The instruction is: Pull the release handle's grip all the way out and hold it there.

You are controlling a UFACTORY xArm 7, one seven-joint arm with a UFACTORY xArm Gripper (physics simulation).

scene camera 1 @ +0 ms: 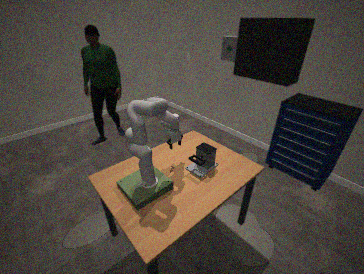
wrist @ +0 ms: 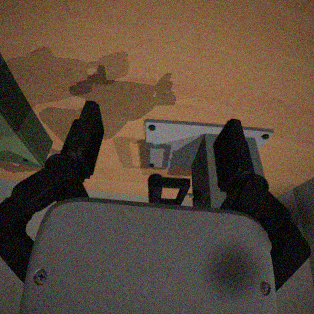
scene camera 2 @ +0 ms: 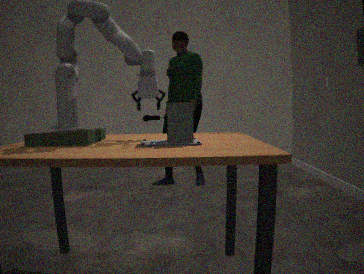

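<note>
The release handle's black loop-shaped grip sticks out from the side of a grey box housing, on the side toward the arm's base. The housing stands upright on a pale plate with dark bolts. My gripper is open and empty, pointing down. In the second scene view its fingertips are a little above the grip's height, apart from it. In the wrist view part of the grip and the housing is hidden by the gripper body and right finger.
The arm stands on a green block on the wooden table. A person in green stands beyond the table. A blue drawer cabinet stands behind, below a black wall box.
</note>
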